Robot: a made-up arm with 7 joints.
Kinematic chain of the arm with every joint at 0, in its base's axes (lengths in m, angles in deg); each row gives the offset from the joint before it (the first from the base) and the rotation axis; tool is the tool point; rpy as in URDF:
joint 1: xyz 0 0.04 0.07 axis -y
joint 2: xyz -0.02 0.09 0 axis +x
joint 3: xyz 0 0.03 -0.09 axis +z
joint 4: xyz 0 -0.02 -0.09 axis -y
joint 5: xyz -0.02 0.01 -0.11 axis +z
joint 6: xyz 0 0.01 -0.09 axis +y
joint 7: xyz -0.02 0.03 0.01 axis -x
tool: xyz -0.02 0.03 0 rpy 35.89 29.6 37.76
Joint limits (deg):
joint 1: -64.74..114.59
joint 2: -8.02..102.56
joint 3: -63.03..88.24
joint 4: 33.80..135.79
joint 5: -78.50..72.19
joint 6: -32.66..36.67
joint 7: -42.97..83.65
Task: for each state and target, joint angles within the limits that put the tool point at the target. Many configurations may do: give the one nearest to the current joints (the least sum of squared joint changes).
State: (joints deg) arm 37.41 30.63 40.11 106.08 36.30 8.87 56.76
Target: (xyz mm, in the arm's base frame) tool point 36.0 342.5 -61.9
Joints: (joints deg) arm 8.70 -7.61 70.90 132.33 20.26 22.01 49.47
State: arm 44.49 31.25 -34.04 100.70 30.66 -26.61 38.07
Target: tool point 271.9 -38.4 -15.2
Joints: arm 46.00 -6.11 -54.08 87.99 39.13 -29.02 40.13
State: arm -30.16 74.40 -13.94 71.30 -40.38 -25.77 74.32
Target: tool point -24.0 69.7 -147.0
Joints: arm -43.47 32.64 -58.37 105.54 -51.43 -32.66 75.94
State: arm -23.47 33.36 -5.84 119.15 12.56 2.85 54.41
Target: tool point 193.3 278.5 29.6
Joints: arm -4.69 46.13 4.24 122.14 10.48 -1.60 54.74
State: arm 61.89 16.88 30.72 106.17 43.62 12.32 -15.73
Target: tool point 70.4 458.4 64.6
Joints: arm 55.20 41.55 64.21 92.15 34.45 7.97 -10.94
